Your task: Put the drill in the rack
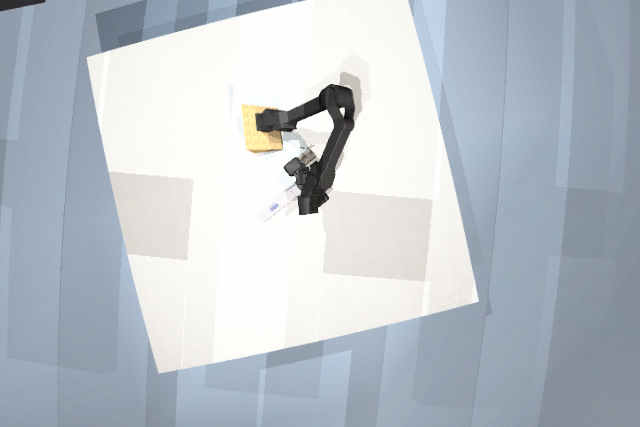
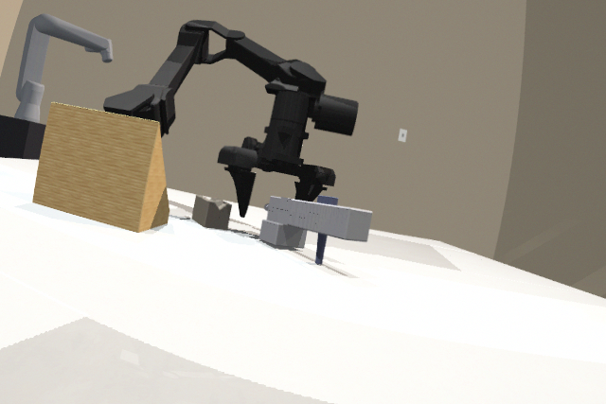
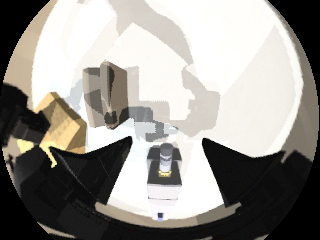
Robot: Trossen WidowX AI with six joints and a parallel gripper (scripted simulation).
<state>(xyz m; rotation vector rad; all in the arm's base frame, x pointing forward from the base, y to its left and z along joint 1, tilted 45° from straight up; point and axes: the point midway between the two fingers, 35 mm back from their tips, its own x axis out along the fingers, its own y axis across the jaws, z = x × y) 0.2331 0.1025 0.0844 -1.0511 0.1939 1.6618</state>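
Right now the drill is 30 mm ahead of my gripper tip, 50 mm to the right of it and 20 mm above it. From my gripper tip the other things lie so: key (70 mm ahead, 130 mm to the right, 30 mm above); then rack block (90 mm behind, 10 mm below); then grey housing (60 mm ahead, 100 mm to the right, 20 mm above).
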